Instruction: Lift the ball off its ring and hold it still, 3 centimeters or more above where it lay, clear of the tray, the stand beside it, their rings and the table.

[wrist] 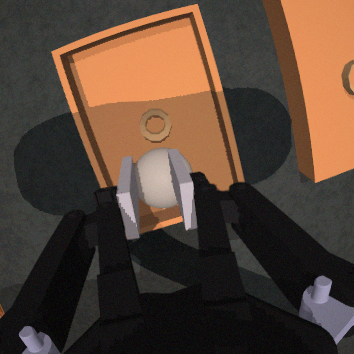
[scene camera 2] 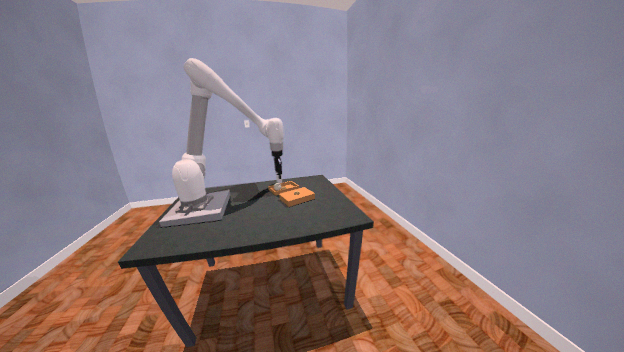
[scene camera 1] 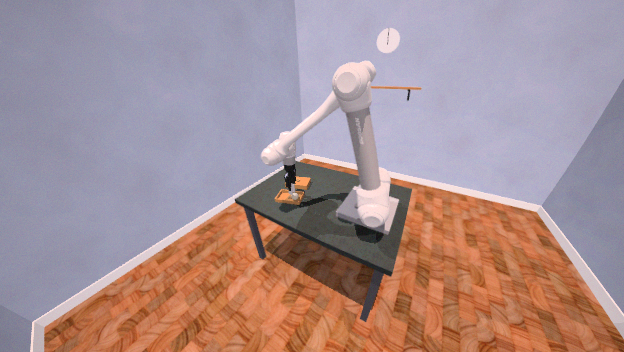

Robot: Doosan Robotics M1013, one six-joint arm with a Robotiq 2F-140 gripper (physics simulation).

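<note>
The pale ball (scene camera 1: 295, 197) (scene camera 2: 277, 186) (wrist: 159, 189) lies inside the orange tray (scene camera 1: 286, 202) (scene camera 2: 274, 192) (wrist: 130, 75), near one short wall. The tan tray ring (wrist: 143, 125) is empty, with the ball beside it. My gripper (scene camera 1: 291, 189) (scene camera 2: 279, 180) (wrist: 152, 170) points down over the ball. Its fingers stand partly open, a narrow gap apart, and grip nothing. In the wrist view the right pad covers part of the ball and the left pad is close to its edge. Whether either pad touches the ball cannot be told.
The orange stand (scene camera 1: 304, 181) (scene camera 2: 300, 200) (wrist: 317, 110) is beside the tray, with a gap between them. Its ring (wrist: 346, 77) shows partly in the wrist view. Both stand on the dark table (scene camera 1: 320, 235) (scene camera 2: 250, 225). The arm's pale base plate (scene camera 1: 350, 212) (scene camera 2: 220, 210) is on the same table.
</note>
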